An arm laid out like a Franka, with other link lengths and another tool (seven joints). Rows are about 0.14 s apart.
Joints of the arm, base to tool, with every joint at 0 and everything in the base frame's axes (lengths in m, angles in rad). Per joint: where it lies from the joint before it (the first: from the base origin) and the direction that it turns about. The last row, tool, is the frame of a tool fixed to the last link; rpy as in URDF.
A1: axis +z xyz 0 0 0.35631
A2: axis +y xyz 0 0 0
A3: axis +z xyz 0 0 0.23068
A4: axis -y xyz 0.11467 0 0
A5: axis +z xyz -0.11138 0 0.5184
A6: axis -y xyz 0 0 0
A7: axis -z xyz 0.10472 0 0
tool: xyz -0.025 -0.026 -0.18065 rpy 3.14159 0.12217 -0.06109
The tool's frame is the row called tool.
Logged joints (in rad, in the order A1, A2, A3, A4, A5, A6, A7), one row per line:
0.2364 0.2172 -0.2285 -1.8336 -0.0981 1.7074 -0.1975
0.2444 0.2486 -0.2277 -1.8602 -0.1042 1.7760 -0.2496
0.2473 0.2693 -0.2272 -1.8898 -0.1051 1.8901 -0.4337
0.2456 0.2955 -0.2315 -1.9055 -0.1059 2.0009 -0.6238
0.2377 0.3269 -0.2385 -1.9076 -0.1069 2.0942 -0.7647
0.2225 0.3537 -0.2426 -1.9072 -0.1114 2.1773 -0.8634
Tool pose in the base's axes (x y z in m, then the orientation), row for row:
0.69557 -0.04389 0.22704 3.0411 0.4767 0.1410
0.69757 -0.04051 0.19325 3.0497 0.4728 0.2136
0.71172 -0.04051 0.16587 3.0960 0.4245 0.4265
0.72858 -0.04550 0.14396 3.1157 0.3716 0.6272
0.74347 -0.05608 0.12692 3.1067 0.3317 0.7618
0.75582 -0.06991 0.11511 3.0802 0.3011 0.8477
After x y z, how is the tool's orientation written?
As angles about the fixed x, y, z axes (roll, pitch, yaw), in radians.
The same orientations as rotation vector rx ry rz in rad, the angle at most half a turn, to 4 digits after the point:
2.9186 0.2420 -0.6994
2.9031 0.3438 -0.6859
2.8772 0.6378 -0.6065
2.8119 0.9195 -0.5172
2.7392 1.1062 -0.4399
2.6738 1.2215 -0.3693

